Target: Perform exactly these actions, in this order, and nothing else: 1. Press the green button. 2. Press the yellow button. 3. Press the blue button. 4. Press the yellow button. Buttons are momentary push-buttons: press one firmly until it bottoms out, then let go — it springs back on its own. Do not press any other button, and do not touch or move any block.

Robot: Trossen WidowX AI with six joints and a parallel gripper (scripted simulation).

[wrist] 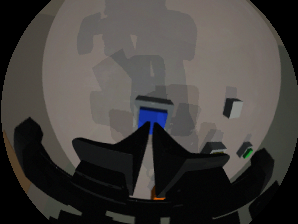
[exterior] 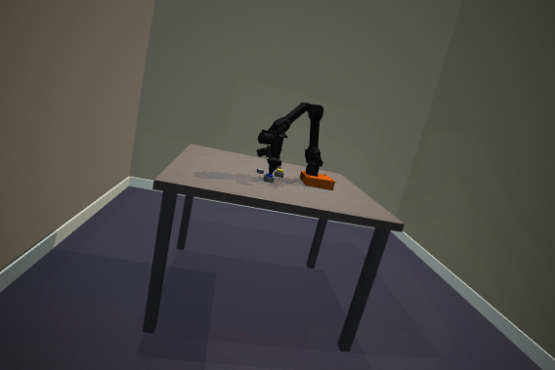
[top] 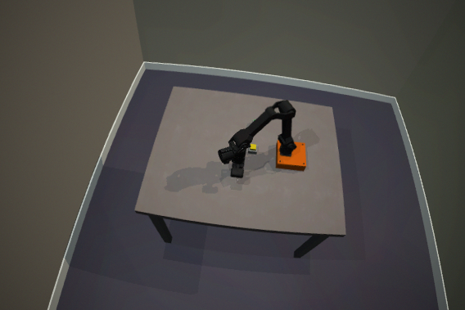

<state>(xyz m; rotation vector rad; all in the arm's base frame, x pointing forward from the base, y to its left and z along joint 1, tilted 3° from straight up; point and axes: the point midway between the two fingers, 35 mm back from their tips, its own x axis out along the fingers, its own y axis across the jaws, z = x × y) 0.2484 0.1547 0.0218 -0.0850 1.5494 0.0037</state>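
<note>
Right now my gripper tip is right at the blue button. The rest, counted from my gripper tip: small grey block (14 cm to the right, 4 cm ahead, 2 cm below); yellow button (16 cm to the right, 6 cm behind).
</note>
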